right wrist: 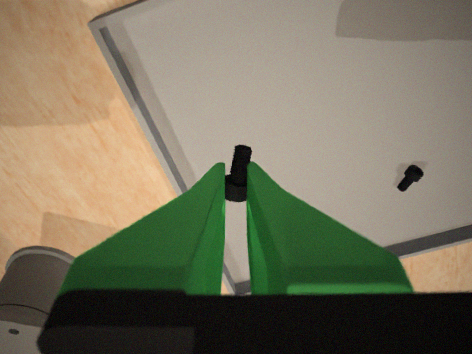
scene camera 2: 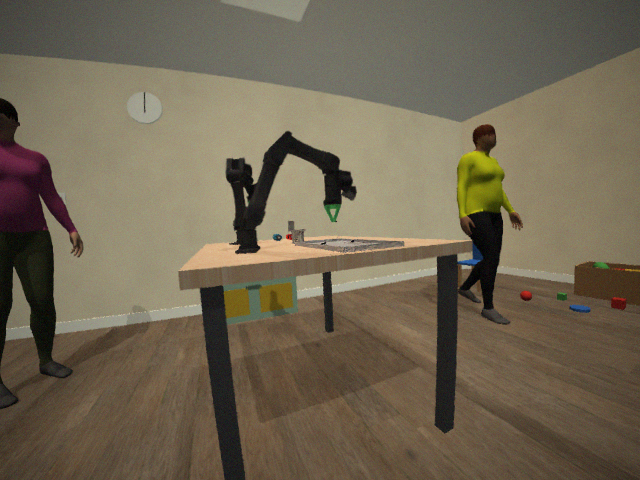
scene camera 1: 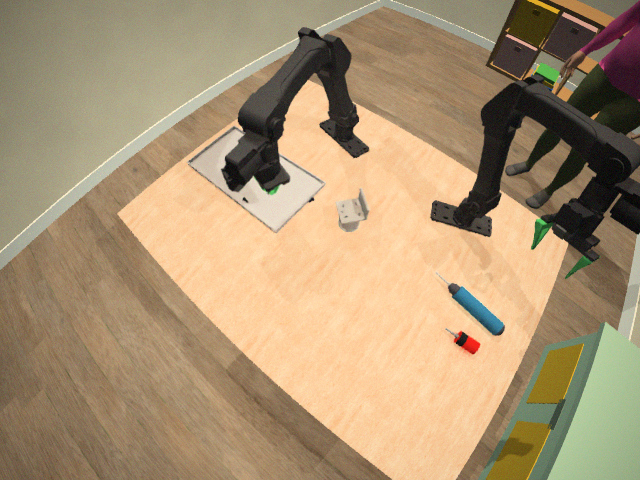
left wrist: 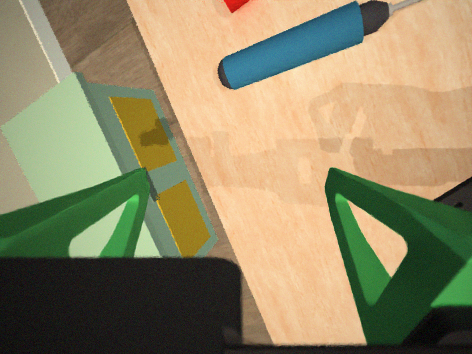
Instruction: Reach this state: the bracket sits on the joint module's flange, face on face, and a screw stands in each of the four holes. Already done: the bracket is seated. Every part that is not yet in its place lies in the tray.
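Where they show: left gripper, between the fingertips: (scene camera 1: 548, 263) (left wrist: 237, 178); right gripper, between the fingertips: (right wrist: 235, 177) (scene camera 2: 333, 222) (scene camera 1: 272, 192); left arm's base, origin of its link: (scene camera 1: 461, 219); right arm's base, origin of its link: (scene camera 2: 249, 250) (scene camera 1: 343, 137).
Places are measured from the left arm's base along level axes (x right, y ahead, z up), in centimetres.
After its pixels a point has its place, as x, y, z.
Observation:
The grey bracket (scene camera 1: 349, 210) @[33.4, 12.5, 6.6] (right wrist: 30, 342) @[34.9, 12.1, 6.6] sits on the joint module (scene camera 1: 348, 226) @[32.7, 15.1, 2.7] (right wrist: 37, 280) @[35.5, 13.6, 2.9] mid-table; dark spots mark its holes, too small to tell whether any holds a screw. My right gripper (scene camera 1: 272, 191) @[54.2, 14.9, 9.2] (scene camera 2: 333, 220) @[54.2, 14.9, 9.2] (right wrist: 235, 177) @[54.2, 14.9, 9.2] is shut on a black screw (right wrist: 241, 162) @[54.9, 15.6, 9.8], head between the fingertips, shank pointing away, above the tray (scene camera 1: 300, 207) @[47.5, 12.4, 1.3] (right wrist: 155, 134) @[49.2, 15.6, 1.1]. Another screw (scene camera 1: 245, 199) (right wrist: 411, 176) lies in the tray. A small dark part (scene camera 1: 311, 199) @[45.5, 8.4, 0.8], probably a screw, lies at the tray's outer edge. My left gripper (scene camera 1: 550, 262) @[-13.7, 21.0, 22.0] (left wrist: 237, 178) @[-13.7, 21.0, 22.0] is open and empty, far from the bracket.
A blue screwdriver (scene camera 1: 478, 310) @[-5.9, 28.9, 3.9] (left wrist: 295, 47) @[-6.0, 27.4, 4.0] and a red driver (scene camera 1: 467, 342) @[-4.2, 37.6, 3.3] (left wrist: 235, 4) @[-7.2, 36.4, 2.3] lie at the lower right of the table (scene camera 1: 330, 330) @[29.3, 43.0, 0.0] in scene camera 1. A green cabinet (scene camera 1: 607, 403) (left wrist: 65, 130) stands beyond the table edge. People stand beside the table.

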